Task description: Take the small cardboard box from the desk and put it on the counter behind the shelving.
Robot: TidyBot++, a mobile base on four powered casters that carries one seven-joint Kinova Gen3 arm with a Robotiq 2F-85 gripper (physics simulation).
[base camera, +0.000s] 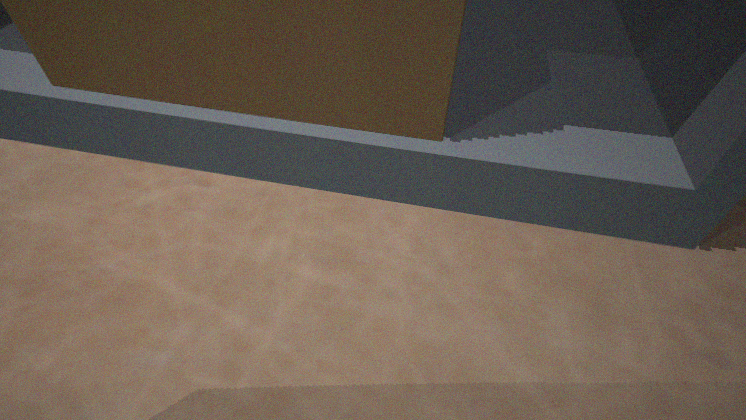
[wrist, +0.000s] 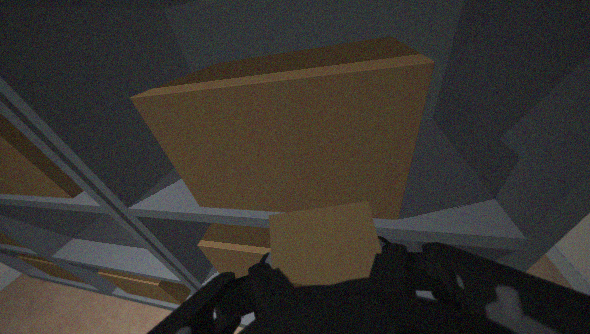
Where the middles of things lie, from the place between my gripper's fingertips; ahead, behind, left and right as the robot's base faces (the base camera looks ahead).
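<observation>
Small cardboard box (wrist: 324, 246): 3 cm behind my hand, 1 cm above it.
</observation>
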